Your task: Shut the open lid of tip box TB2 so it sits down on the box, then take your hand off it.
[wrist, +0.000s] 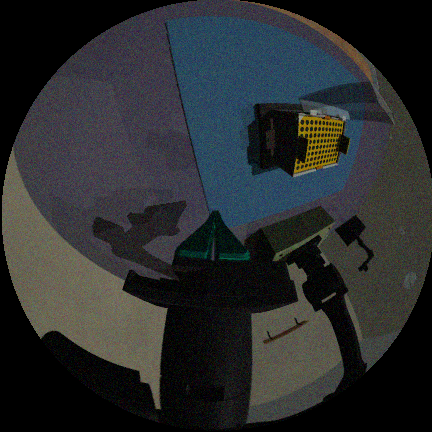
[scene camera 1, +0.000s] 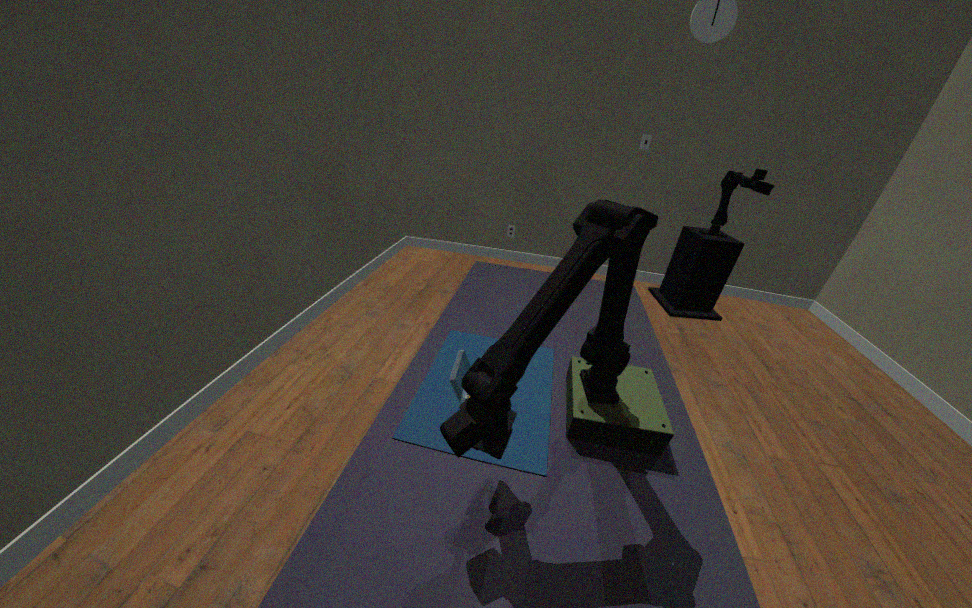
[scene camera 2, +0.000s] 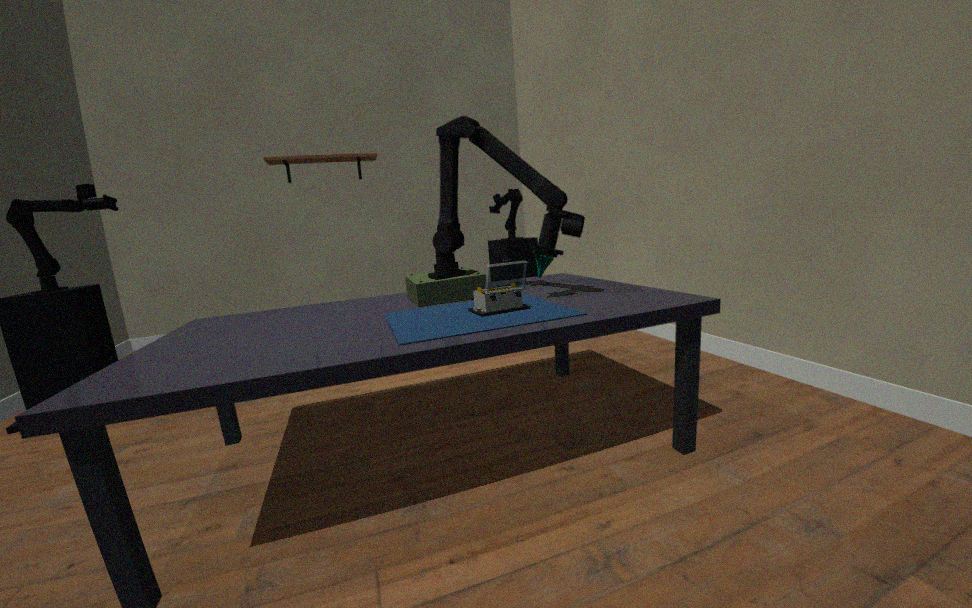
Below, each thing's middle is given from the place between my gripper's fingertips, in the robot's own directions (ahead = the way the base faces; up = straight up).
Scene:
Right now the pale lid (wrist: 357, 100) is 190 mm to the right of my hand, 100 mm ahead of it and 30 mm above it. The rest, counted from my hand: blue mat (scene camera 1: 527, 450): 250 mm to the right, 70 mm below, 20 mm ahead.

